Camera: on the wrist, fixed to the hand. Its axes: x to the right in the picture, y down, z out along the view.
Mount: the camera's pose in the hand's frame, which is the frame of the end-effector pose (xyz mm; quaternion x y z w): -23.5 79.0 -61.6 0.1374 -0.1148 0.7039 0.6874
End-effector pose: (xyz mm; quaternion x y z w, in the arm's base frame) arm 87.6 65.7 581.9 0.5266 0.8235 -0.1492 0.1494
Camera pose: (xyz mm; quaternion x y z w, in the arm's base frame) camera 163.6 102.9 640.5 0.9450 0.1577 -0.1710 0.2299
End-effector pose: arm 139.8 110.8 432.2 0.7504 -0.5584 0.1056 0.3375
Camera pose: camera 73.1 155.6 496.5 -0.1813 0.9363 -0.3007 0.0095
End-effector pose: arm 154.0 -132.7 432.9 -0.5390 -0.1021 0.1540 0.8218
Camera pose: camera 141.4 -164.5 335.9 -0.3118 0.2360 0.7602 0.5188
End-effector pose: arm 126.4 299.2 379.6 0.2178 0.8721 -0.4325 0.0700
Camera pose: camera 186.3 382.0 367.7 0.7236 0.3787 -0.3929 0.4227
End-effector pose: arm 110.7 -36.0 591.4 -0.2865 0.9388 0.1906 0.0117
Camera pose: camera 92.9 14.4 679.3 0.4874 0.8719 0.0432 0.0210
